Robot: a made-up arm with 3 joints.
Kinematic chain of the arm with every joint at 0, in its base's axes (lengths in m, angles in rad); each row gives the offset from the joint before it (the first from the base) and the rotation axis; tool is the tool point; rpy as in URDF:
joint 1: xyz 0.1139 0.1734 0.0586 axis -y
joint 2: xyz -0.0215 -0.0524 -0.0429 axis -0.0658 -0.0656 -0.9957
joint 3: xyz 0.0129 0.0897 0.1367 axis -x
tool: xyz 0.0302 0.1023 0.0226 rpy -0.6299 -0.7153 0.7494
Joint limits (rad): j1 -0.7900..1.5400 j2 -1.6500..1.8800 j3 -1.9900..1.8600
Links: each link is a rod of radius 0.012 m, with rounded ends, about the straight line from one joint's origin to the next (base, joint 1, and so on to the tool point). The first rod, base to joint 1, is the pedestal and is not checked.
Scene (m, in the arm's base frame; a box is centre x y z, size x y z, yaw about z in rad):
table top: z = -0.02
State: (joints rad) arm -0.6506 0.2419 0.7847
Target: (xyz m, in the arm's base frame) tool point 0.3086 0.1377 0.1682
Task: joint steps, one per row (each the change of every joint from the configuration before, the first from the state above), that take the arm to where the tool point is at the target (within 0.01 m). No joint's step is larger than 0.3 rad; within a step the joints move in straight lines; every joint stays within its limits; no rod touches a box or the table.
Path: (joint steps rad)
1: 0.0552 0.2241 -0.2811
2: 0.0552 0.2241 -0.2812
3: 0.0552 0.2241 -0.2811
4: 0.0552 0.2240 -0.2812
5: 0.0553 0.2241 -0.2811

